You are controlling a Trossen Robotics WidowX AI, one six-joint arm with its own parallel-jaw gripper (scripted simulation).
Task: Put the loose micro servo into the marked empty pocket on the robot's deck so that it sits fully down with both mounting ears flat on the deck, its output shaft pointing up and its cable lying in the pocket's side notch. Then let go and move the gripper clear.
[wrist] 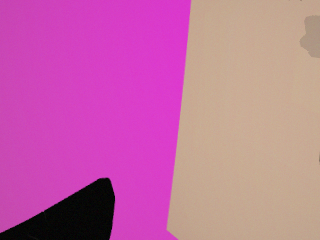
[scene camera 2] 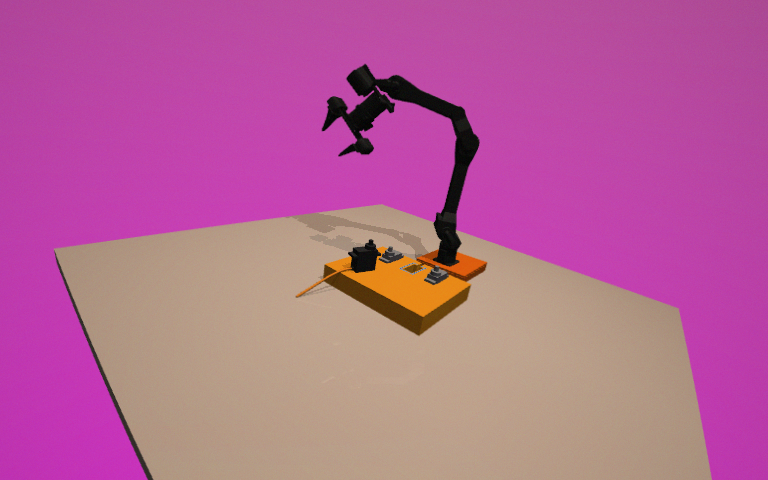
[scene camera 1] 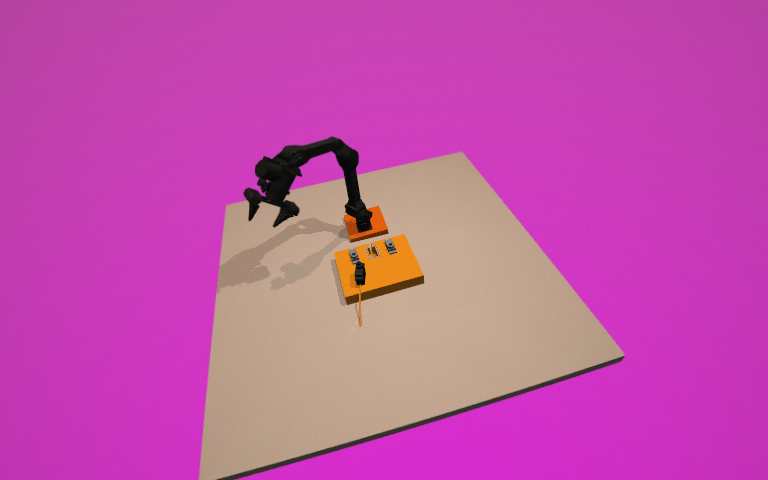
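Note:
Scene camera 2 shows my gripper (scene camera 2: 330, 143), open and holding nothing, together with a black micro servo (scene camera 2: 364, 258). In the wrist view the servo is out of frame; the gripper (wrist: 222, 173) is visible. Scene camera 1 also shows the gripper (scene camera 1: 261, 223).

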